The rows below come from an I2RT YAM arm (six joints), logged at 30 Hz.
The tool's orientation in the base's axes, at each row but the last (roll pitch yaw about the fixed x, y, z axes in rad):
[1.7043, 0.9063, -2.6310]
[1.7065, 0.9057, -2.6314]
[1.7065, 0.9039, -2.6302]
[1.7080, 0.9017, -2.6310]
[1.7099, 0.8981, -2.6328]
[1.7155, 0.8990, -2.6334]
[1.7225, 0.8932, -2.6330]
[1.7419, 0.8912, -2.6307]
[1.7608, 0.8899, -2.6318]
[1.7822, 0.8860, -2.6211]
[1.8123, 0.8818, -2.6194]
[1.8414, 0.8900, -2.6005]
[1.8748, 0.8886, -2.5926]
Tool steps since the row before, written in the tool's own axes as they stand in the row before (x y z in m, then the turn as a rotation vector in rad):
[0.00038, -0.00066, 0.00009, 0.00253, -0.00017, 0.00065]
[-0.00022, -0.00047, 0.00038, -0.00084, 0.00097, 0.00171]
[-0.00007, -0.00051, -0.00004, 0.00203, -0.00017, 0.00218]
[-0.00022, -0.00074, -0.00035, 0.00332, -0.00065, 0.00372]
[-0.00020, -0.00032, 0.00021, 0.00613, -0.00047, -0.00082]
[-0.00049, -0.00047, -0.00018, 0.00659, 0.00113, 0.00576]
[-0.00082, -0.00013, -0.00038, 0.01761, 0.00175, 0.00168]
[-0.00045, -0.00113, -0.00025, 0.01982, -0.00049, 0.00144]
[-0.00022, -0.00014, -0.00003, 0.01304, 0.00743, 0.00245]
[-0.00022, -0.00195, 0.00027, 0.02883, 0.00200, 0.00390]
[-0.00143, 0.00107, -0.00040, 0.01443, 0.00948, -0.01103]
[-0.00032, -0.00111, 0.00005, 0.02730, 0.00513, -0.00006]
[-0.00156, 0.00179, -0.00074, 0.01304, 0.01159, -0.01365]
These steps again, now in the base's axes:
[0.00025, 0.00014, -0.00071, -0.00149, -0.00012, -0.00215]
[0.00032, 0.00054, -0.00015, -0.00094, 0.00157, 0.00111]
[0.00043, 0.00012, -0.00025, -0.00182, 0.00143, -0.00188]
[0.00081, -0.00006, -0.00025, -0.00277, 0.00257, -0.00332]
[0.00027, 0.00034, -0.00006, -0.00267, -0.00249, -0.00501]
[0.00069, 0.00010, 0.00011, -0.00663, 0.00302, -0.00498]
[0.00069, -0.00007, 0.00059, -0.01158, -0.00425, -0.01279]
[0.00119, 0.00016, -0.00032, -0.01102, -0.00465, -0.01587]
[0.00024, 0.00007, 0.00009, -0.01366, -0.00327, -0.00583]
[0.00151, 0.00070, -0.00107, -0.01869, -0.00583, -0.02161]
[0.00009, -0.00010, 0.00183, -0.01166, -0.01645, -0.00361]
[0.00102, 0.00032, -0.00043, -0.01871, -0.00971, -0.01809]
[-0.00035, -0.00041, 0.00243, -0.01206, -0.01858, -0.00057]

